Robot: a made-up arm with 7 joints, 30 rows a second.
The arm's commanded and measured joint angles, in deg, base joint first. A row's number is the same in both.
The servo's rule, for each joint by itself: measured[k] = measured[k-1] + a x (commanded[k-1-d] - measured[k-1]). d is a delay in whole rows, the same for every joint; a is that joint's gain. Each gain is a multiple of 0.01, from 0.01 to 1. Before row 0 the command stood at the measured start. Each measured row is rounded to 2 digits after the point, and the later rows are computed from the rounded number. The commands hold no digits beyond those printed.
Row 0, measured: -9.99 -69.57 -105.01 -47.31 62.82 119.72 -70.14
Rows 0 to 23, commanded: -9.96 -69.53 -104.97 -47.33 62.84 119.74 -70.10; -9.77 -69.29 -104.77 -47.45 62.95 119.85 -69.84; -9.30 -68.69 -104.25 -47.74 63.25 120.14 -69.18; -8.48 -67.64 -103.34 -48.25 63.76 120.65 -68.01; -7.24 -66.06 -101.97 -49.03 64.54 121.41 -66.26; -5.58 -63.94 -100.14 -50.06 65.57 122.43 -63.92; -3.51 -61.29 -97.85 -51.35 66.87 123.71 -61.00; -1.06 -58.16 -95.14 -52.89 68.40 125.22 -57.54; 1.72 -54.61 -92.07 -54.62 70.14 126.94 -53.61; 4.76 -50.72 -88.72 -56.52 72.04 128.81 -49.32; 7.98 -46.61 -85.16 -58.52 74.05 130.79 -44.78; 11.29 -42.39 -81.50 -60.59 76.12 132.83 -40.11; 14.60 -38.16 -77.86 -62.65 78.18 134.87 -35.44; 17.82 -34.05 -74.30 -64.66 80.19 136.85 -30.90; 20.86 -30.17 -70.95 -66.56 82.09 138.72 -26.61; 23.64 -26.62 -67.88 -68.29 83.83 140.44 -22.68; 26.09 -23.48 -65.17 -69.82 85.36 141.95 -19.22; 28.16 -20.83 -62.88 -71.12 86.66 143.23 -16.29; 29.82 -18.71 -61.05 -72.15 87.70 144.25 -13.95; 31.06 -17.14 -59.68 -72.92 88.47 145.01 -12.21; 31.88 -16.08 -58.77 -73.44 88.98 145.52 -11.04; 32.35 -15.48 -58.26 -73.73 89.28 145.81 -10.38; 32.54 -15.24 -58.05 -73.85 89.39 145.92 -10.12; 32.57 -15.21 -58.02 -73.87 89.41 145.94 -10.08
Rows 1 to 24, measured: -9.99 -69.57 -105.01 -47.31 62.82 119.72 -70.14; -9.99 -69.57 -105.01 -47.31 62.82 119.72 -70.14; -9.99 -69.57 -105.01 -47.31 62.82 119.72 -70.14; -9.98 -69.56 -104.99 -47.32 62.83 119.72 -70.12; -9.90 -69.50 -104.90 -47.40 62.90 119.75 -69.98; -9.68 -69.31 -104.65 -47.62 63.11 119.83 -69.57; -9.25 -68.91 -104.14 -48.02 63.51 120.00 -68.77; -8.53 -68.23 -103.29 -48.67 64.14 120.30 -67.49; -7.47 -67.20 -102.06 -49.56 65.01 120.75 -65.67; -6.04 -65.78 -100.42 -50.71 66.14 121.37 -63.29; -4.25 -63.95 -98.36 -52.11 67.52 122.18 -60.36; -2.10 -61.71 -95.91 -53.72 69.12 123.18 -56.92; 0.37 -59.07 -93.11 -55.51 70.90 124.36 -53.04; 3.11 -56.08 -90.01 -57.44 72.82 125.71 -48.83; 6.05 -52.79 -86.69 -59.46 74.83 127.21 -44.38; 9.13 -49.28 -83.25 -61.50 76.87 128.82 -39.82; 12.26 -45.62 -79.76 -63.52 78.90 130.51 -35.27; 15.36 -41.91 -76.32 -65.47 80.85 132.23 -30.85; 18.34 -38.24 -73.03 -67.27 82.67 133.95 -26.68; 21.13 -34.70 -69.96 -68.90 84.31 135.63 -22.88; 23.66 -31.37 -67.20 -70.32 85.74 137.23 -19.52; 25.88 -28.33 -64.80 -71.49 86.94 138.70 -16.68; 27.74 -25.64 -62.80 -72.41 87.87 140.03 -14.40; 29.23 -23.35 -61.23 -73.07 88.55 141.18 -12.69
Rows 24 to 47, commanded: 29.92 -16.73 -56.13 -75.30 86.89 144.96 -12.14; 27.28 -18.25 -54.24 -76.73 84.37 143.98 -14.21; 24.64 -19.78 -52.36 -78.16 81.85 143.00 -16.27; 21.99 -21.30 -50.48 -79.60 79.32 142.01 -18.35; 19.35 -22.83 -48.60 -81.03 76.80 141.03 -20.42; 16.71 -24.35 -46.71 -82.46 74.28 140.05 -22.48; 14.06 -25.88 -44.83 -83.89 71.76 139.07 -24.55; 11.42 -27.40 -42.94 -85.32 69.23 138.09 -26.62; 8.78 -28.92 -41.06 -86.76 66.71 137.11 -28.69; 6.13 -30.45 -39.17 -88.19 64.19 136.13 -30.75; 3.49 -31.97 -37.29 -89.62 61.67 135.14 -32.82; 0.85 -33.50 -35.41 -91.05 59.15 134.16 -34.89; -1.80 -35.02 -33.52 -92.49 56.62 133.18 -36.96; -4.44 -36.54 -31.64 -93.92 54.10 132.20 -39.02; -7.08 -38.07 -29.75 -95.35 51.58 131.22 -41.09; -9.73 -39.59 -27.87 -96.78 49.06 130.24 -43.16; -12.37 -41.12 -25.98 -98.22 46.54 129.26 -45.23; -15.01 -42.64 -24.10 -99.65 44.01 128.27 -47.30; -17.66 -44.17 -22.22 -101.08 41.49 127.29 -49.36; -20.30 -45.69 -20.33 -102.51 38.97 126.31 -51.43; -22.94 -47.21 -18.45 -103.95 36.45 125.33 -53.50; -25.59 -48.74 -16.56 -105.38 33.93 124.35 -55.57; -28.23 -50.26 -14.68 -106.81 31.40 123.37 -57.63; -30.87 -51.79 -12.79 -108.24 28.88 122.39 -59.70
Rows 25 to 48, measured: 30.35 -21.46 -60.07 -73.49 89.00 142.15 -11.51; 31.14 -19.97 -59.28 -73.72 89.24 142.94 -10.80; 31.65 -18.83 -58.79 -73.82 89.34 143.57 -10.43; 31.03 -18.33 -57.75 -74.77 87.85 143.86 -11.30; 29.68 -18.31 -56.38 -76.02 85.73 143.89 -12.78; 27.87 -18.66 -54.81 -77.39 83.36 143.70 -14.56; 25.75 -19.29 -53.12 -78.80 80.90 143.35 -16.49; 23.45 -20.14 -51.36 -80.23 78.40 142.86 -18.49; 21.02 -21.15 -49.55 -81.66 75.89 142.27 -20.52; 18.51 -22.29 -47.71 -83.09 73.37 141.60 -22.58; 15.96 -23.52 -45.85 -84.52 70.84 140.86 -24.64; 13.38 -24.82 -43.98 -85.95 68.32 140.07 -26.71; 10.77 -26.17 -42.10 -87.38 65.80 139.24 -28.77; 8.15 -27.56 -40.22 -88.81 63.28 138.38 -30.84; 5.52 -28.99 -38.34 -90.24 60.76 137.49 -32.91; 2.88 -30.44 -36.46 -91.68 58.23 136.58 -34.98; 0.24 -31.90 -34.58 -93.11 55.71 135.66 -37.04; -2.40 -33.38 -32.70 -94.54 53.19 134.73 -39.11; -5.04 -34.87 -30.82 -95.97 50.67 133.79 -41.18; -7.68 -36.37 -28.93 -97.41 48.15 132.84 -43.25; -10.32 -37.87 -27.05 -98.84 45.62 131.88 -45.32; -12.96 -39.38 -25.17 -100.27 43.10 130.92 -47.38; -15.60 -40.89 -23.28 -101.70 40.58 129.95 -49.45; -18.24 -42.41 -21.40 -103.14 38.06 128.98 -51.52
